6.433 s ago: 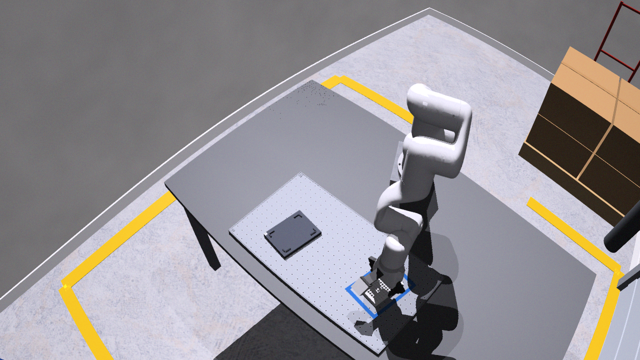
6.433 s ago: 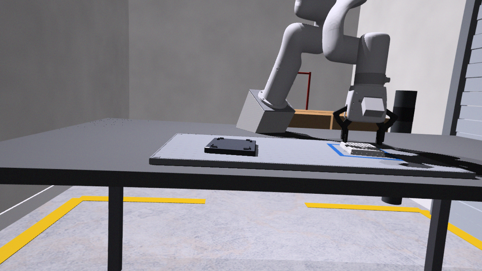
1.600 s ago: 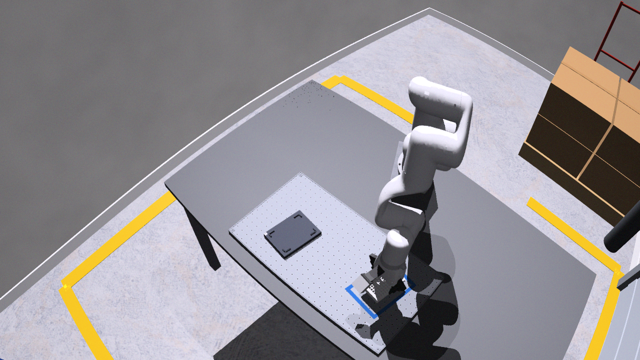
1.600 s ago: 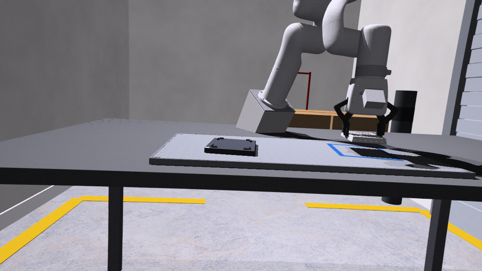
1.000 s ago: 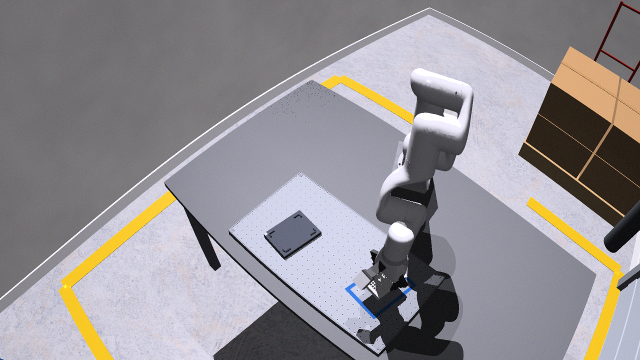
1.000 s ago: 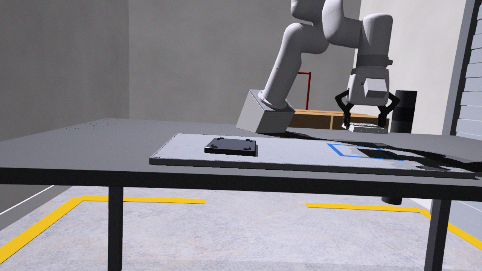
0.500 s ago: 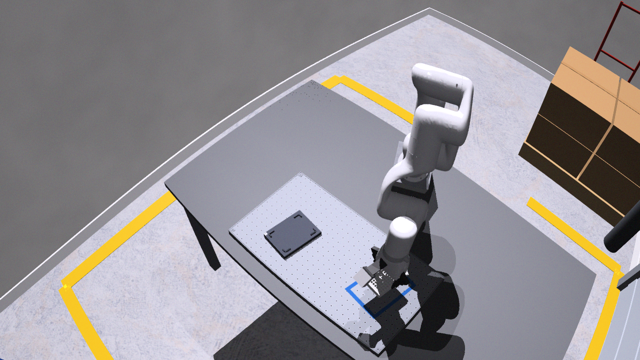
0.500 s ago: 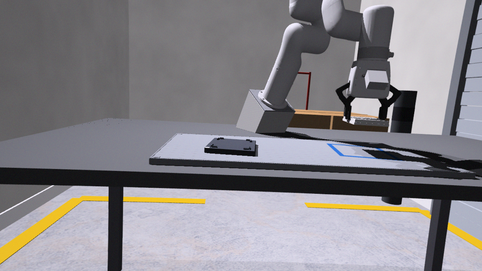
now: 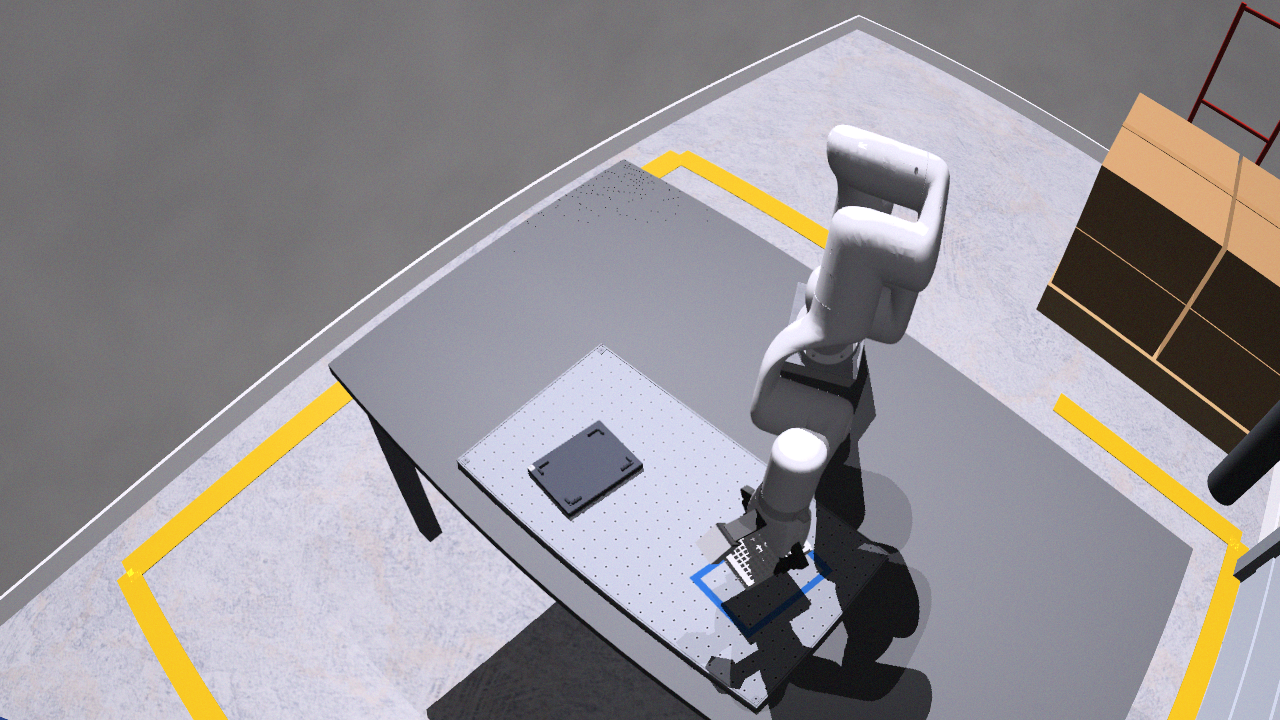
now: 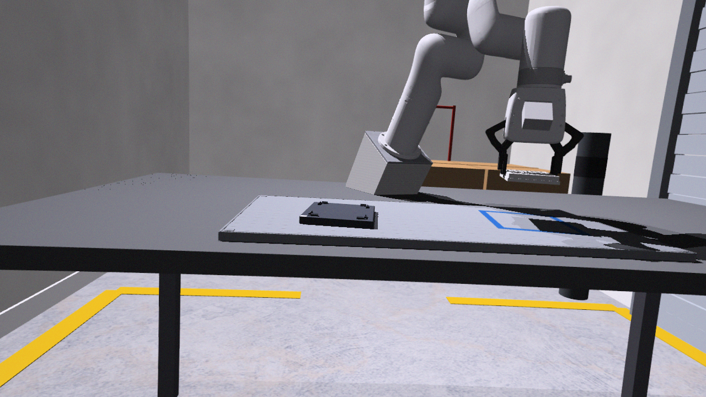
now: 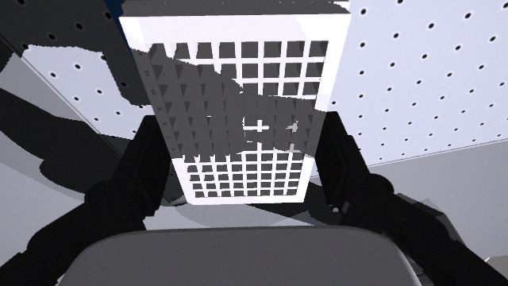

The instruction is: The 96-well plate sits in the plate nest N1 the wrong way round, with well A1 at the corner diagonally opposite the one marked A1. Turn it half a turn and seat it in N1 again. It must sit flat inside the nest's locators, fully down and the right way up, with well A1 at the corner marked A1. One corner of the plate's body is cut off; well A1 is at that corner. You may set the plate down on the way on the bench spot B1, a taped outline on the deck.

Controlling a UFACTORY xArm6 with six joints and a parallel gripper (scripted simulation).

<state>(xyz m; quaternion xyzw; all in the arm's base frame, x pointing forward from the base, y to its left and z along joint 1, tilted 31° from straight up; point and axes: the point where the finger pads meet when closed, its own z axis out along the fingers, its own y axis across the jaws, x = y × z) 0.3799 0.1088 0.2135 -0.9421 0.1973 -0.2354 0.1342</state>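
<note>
My gripper is now 360 mm to the left of the plate nest N1, 90 mm above it and 20 mm short of it. From my hand the other things lie so: A1 label 420 mm to the right, 90 mm below, 80 mm ahead; then white 96-well plate 10 mm below.
</note>
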